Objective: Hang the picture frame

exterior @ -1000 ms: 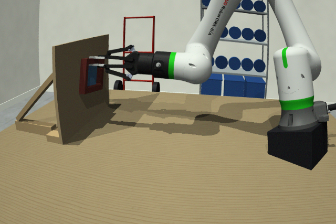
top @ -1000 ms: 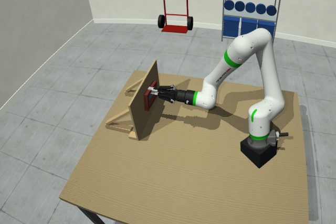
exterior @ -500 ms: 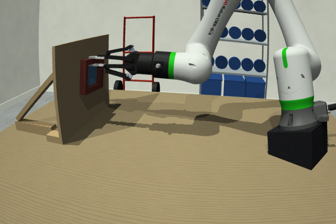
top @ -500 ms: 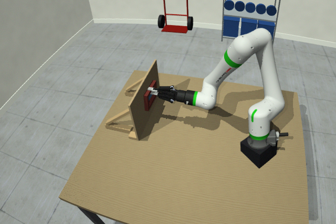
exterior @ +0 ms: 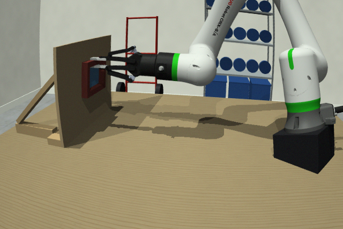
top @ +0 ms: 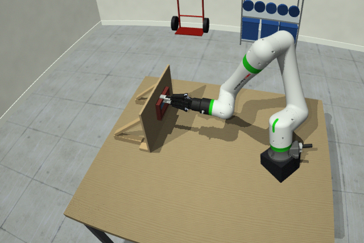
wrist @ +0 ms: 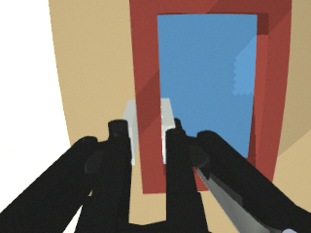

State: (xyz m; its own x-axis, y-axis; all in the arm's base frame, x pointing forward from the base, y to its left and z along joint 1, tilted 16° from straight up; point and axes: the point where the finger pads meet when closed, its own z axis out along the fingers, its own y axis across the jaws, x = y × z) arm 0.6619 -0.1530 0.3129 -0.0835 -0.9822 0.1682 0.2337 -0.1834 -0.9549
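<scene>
Right now the picture frame is 3 cm ahead of my hand, 2 cm to the right of it and 5 cm below it. Round my hand: wooden board: 5 cm ahead, 8 cm below.
</scene>
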